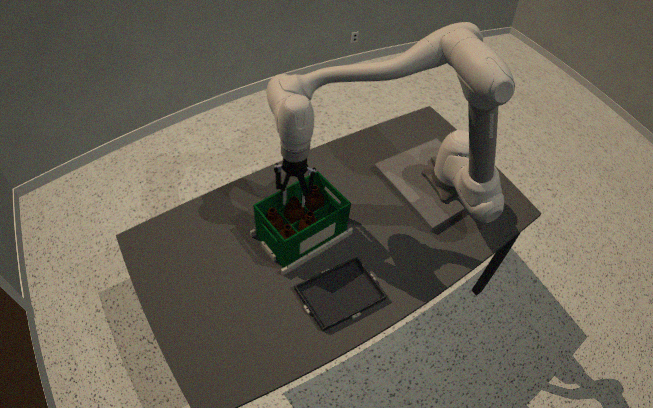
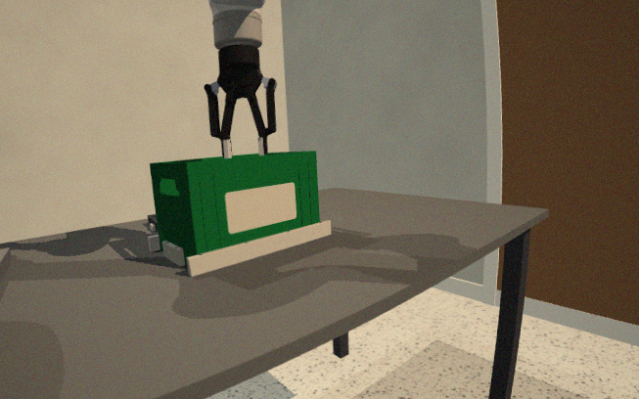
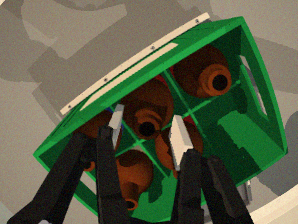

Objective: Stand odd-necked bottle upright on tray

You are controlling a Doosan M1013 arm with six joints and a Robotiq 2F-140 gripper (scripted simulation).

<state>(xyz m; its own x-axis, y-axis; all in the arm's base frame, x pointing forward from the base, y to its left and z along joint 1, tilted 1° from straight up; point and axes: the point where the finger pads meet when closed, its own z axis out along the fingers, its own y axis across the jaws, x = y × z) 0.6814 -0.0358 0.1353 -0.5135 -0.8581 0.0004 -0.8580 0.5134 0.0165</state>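
Now: hand 9 cm above the crate, 4 cm to the right of it and 1 cm past it. Also, from my hand: bottle 10 cm to the left, 9 cm below, 6 cm ahead; black tray 32 cm to the left, 16 cm below, 4 cm behind.
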